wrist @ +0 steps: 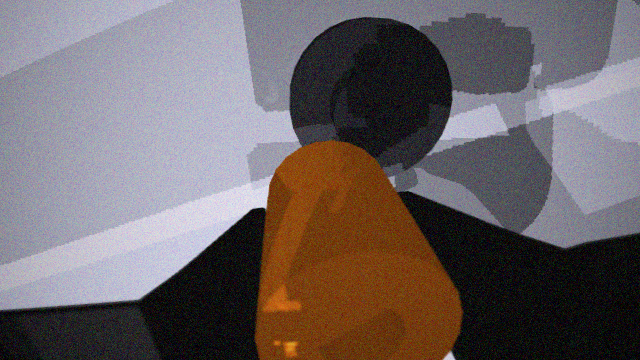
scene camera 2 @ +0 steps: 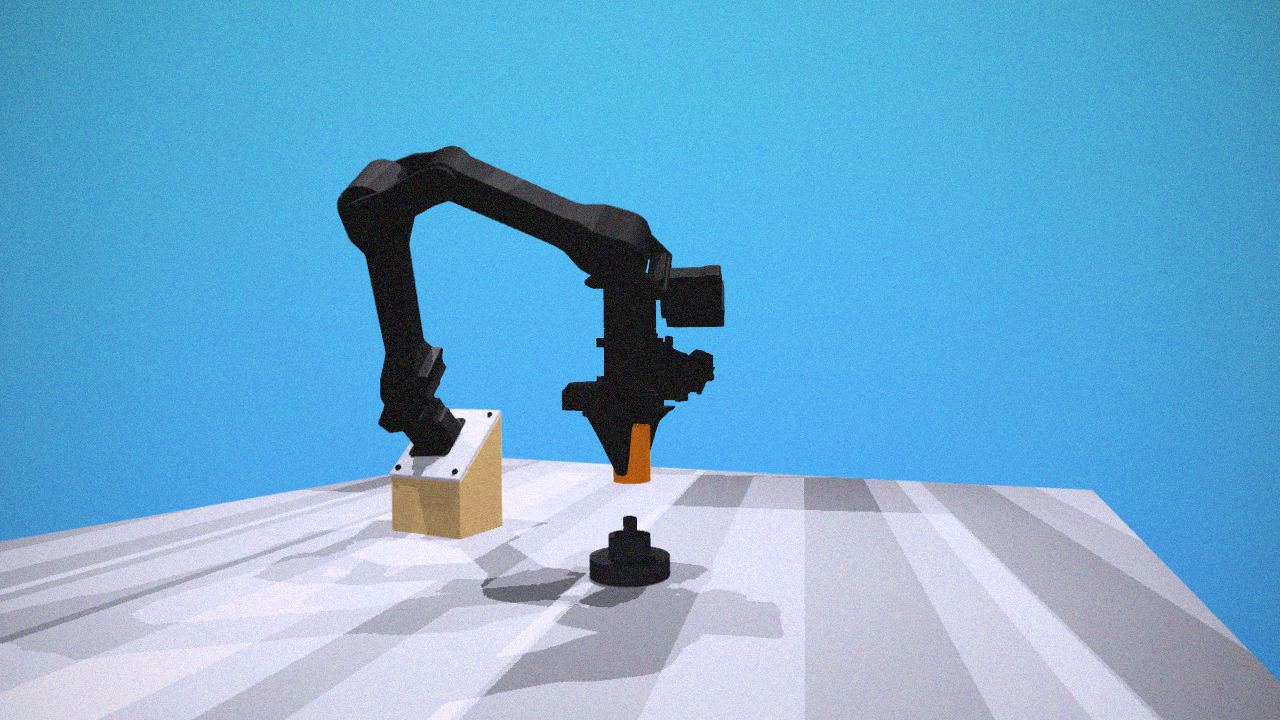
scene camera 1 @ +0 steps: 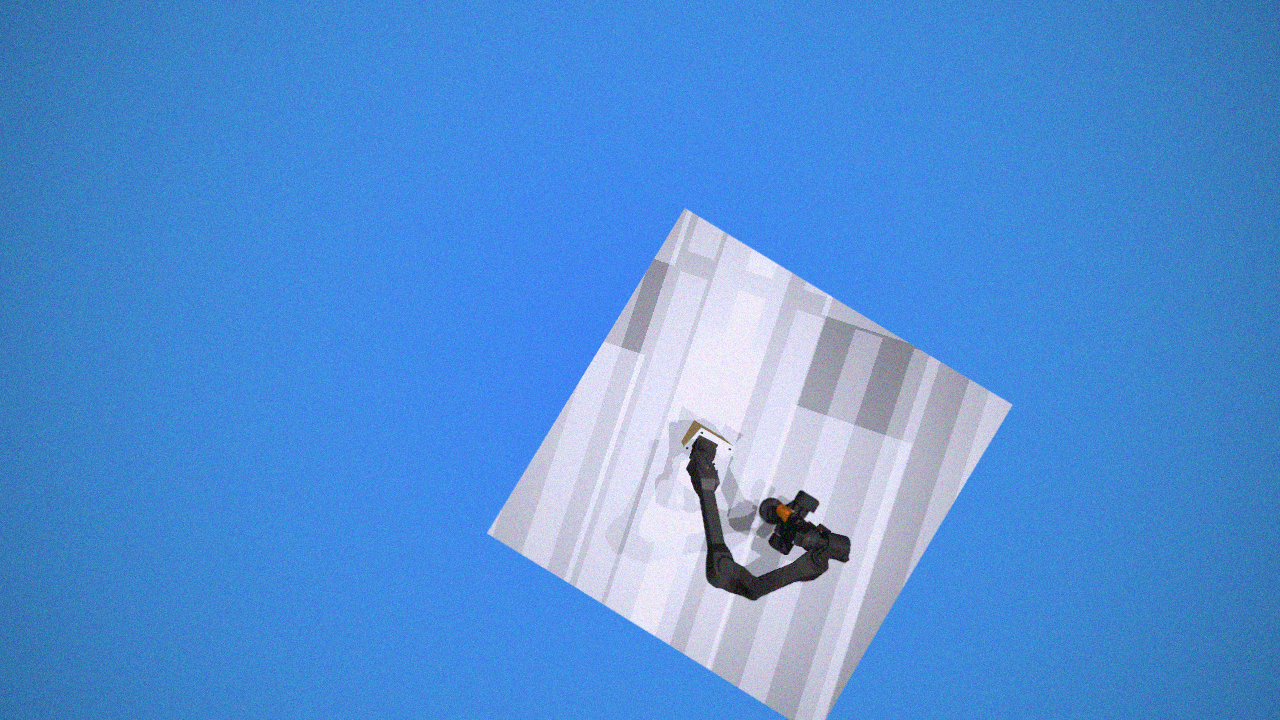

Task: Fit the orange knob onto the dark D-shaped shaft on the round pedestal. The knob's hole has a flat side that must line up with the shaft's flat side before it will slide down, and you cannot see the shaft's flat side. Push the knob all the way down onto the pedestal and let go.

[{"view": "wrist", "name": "my gripper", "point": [331, 213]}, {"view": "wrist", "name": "orange knob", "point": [344, 263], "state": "held by my gripper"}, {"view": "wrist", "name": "pedestal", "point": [380, 84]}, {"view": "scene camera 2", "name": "my gripper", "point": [631, 472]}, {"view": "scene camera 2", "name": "orange knob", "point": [639, 469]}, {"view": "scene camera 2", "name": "pedestal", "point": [629, 561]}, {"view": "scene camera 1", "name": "my gripper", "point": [783, 511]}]
